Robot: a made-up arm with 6 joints.
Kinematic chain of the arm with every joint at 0, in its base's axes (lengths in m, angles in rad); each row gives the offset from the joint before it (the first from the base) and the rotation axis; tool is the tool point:
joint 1: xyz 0 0 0.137 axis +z
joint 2: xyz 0 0 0 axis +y
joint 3: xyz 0 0 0.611 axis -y
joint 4: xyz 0 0 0 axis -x
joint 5: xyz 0.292 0 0 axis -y
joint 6: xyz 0 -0.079 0 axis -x
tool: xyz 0 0 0
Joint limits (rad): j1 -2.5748..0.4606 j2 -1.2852..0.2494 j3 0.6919..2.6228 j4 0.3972..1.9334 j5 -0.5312..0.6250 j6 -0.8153..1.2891
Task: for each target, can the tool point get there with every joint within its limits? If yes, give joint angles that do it. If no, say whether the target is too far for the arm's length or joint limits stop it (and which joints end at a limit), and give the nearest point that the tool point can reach.
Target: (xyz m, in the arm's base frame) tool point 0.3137 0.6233 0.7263
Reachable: yes | joints -2.0355 -0.8839 1.2632 1.5850 0.4000 0.4284
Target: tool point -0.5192 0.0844 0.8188
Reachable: yes | joints -0.2303 -0.4247 2.0516 1.0927 0.4958 -0.1330
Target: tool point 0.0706 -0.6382 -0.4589
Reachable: no: joint limits stop it (at a limit: joint 1, joint 2, joint 3) | nearest point -0.6533 -0.3769 0.0610 | short by 0.929 m
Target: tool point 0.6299 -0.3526 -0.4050
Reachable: no: joint limits stop it (at a limit: joint 1, joint 2, joint 3, joint 4) | nearest point 0.6439 0.3766 0.0534 | short by 0.861 m
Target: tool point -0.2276 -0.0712 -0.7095
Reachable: no: joint limits stop it (at a limit: joint 2, joint 3) | nearest point -0.7080 -0.2215 0.0497 | short by 0.911 m
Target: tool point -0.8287 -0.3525 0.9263
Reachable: no: too far | nearest point -0.6322 -0.2689 0.7391 | short by 0.284 m
